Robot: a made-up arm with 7 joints. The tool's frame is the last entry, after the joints.
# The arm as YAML. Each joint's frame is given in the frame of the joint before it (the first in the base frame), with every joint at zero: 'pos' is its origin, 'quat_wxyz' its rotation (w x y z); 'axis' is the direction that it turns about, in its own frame. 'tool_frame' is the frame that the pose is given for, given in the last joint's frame.
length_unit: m
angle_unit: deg
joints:
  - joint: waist
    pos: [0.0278, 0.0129, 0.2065]
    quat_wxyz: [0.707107, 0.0, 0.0, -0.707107]
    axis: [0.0, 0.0, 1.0]
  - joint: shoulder
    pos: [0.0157, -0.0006, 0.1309]
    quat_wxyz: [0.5, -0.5, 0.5, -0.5]
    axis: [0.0, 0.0, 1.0]
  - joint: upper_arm
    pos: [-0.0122, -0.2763, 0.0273]
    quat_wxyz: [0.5, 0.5, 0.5, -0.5]
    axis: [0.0, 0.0, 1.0]
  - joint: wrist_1
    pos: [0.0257, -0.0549, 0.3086]
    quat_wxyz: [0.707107, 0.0, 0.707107, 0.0]
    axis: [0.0, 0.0, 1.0]
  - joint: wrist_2
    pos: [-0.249, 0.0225, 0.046]
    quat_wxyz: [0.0, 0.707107, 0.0, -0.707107]
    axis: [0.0, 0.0, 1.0]
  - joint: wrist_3
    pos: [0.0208, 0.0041, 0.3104]
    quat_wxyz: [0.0, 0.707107, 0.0, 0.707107]
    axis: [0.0, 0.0, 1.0]
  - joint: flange
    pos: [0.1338, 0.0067, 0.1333]
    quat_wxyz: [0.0, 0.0, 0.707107, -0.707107]
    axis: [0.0, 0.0, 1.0]
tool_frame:
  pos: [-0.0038, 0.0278, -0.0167]
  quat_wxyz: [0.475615, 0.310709, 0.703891, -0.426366]
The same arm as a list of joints. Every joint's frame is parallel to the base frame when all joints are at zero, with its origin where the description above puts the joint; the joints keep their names.
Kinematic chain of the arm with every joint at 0, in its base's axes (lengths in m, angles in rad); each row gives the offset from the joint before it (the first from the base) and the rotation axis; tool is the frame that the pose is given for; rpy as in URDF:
waist: xyz 0.0278 0.0129 0.2065 axis +z
shoulder: xyz -0.0006 -0.0157 0.1309 axis -y
upper_arm: xyz 0.0122 -0.0273 0.2763 axis +z
wrist_1: xyz 0.0549 0.0257 0.3086 axis +y
wrist_2: xyz -0.0225 0.046 0.249 axis +z
wrist_3: xyz 0.0041 -0.0208 0.3104 axis -y
flange: xyz -0.0067 -0.1333 0.1338 axis +x
tool: xyz -0.0167 0.0278 0.0038 rpy -2.0183 -0.3624 3.1075

